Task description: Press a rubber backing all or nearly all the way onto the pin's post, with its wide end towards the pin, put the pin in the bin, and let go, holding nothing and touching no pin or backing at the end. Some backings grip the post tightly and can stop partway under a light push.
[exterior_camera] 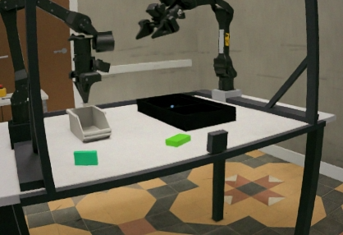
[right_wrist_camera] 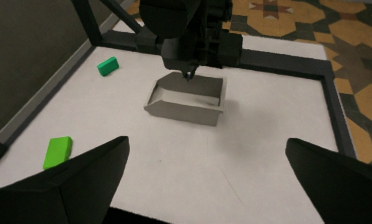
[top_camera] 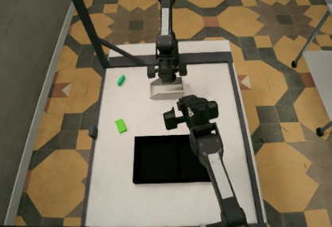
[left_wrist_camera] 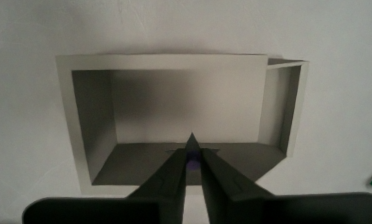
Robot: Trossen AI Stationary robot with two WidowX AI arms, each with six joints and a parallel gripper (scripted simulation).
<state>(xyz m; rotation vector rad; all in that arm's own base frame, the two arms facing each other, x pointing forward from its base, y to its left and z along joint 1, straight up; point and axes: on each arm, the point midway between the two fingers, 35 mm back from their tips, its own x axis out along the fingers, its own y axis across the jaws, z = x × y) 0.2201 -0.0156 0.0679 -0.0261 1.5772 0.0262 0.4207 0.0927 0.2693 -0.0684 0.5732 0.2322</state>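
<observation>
Now: left hand 10 cm above the grey bin and 1 cm past it. Round my left hand: white star-shaped pin: 3 cm below; black tray: 37 cm to the right, 12 cm below, 3 cm behind.
</observation>
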